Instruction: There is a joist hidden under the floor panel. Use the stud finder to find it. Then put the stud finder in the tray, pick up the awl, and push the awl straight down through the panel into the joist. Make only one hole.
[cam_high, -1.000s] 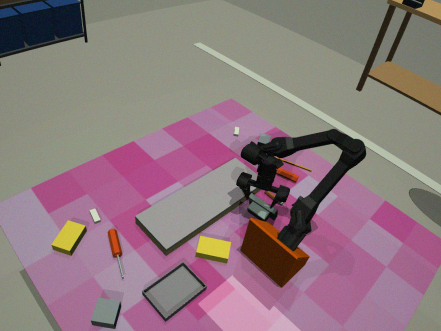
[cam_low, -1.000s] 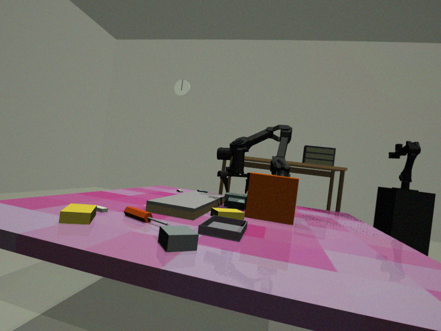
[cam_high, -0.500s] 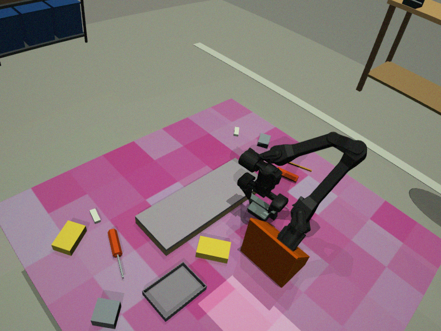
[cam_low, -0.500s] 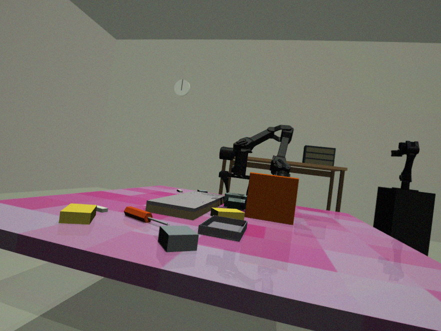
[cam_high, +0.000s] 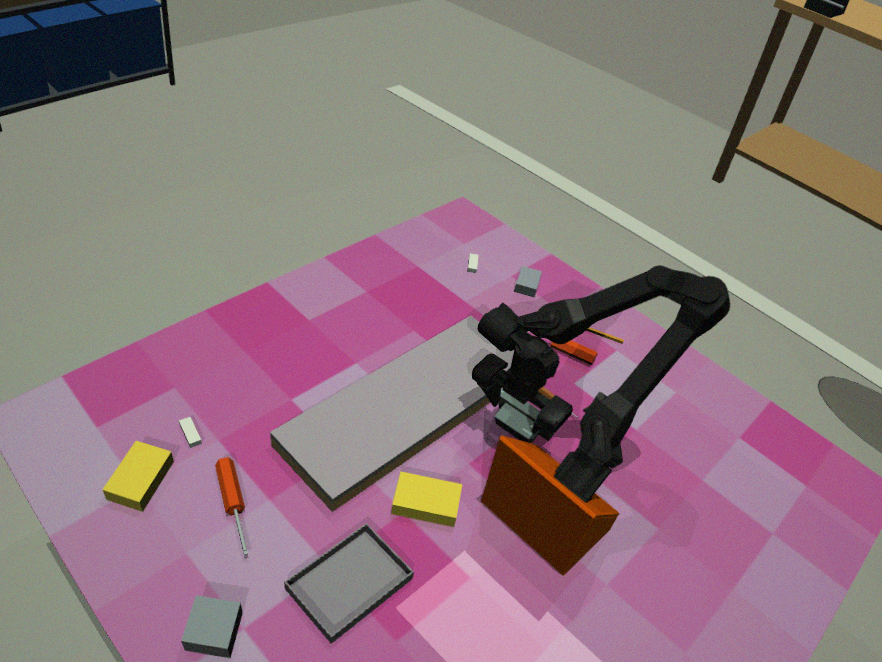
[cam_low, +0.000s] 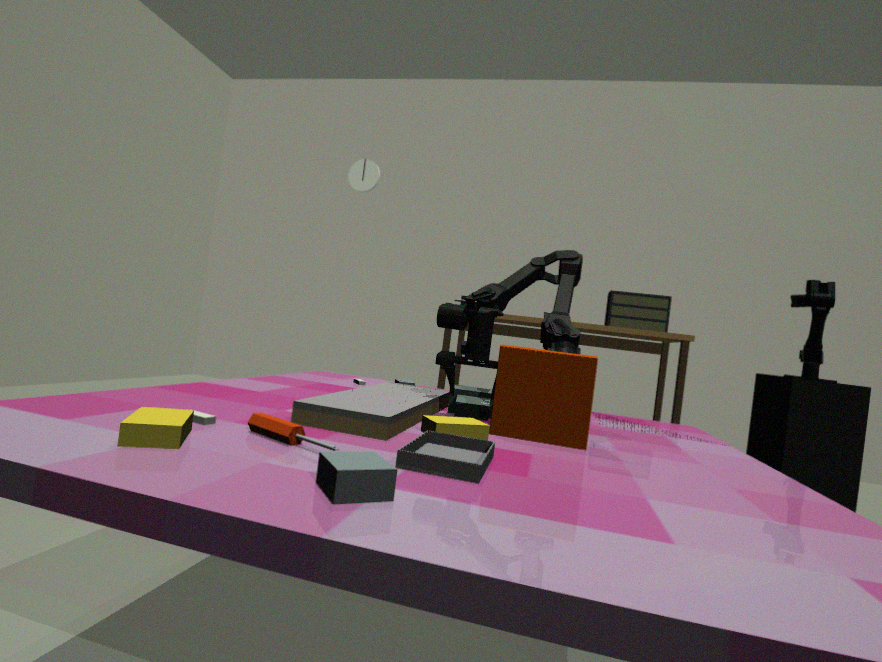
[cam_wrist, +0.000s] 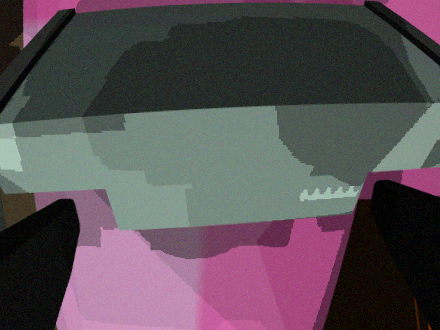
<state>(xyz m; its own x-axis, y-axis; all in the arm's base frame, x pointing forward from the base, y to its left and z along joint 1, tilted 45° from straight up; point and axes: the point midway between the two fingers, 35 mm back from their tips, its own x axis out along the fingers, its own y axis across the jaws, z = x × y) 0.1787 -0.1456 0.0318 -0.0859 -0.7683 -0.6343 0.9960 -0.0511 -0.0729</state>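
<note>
The stud finder lies 3 cm below my gripper tip, 2 cm behind it and 1 cm to the right of it. Also, from my gripper tip: indicator light: 3 cm below, 3 cm behind, 1 cm to the left; then thin stick: 38 cm to the right, 6 cm ahead, 5 cm below; then awl: 13 cm to the right, 4 cm below, 2 cm behind.
</note>
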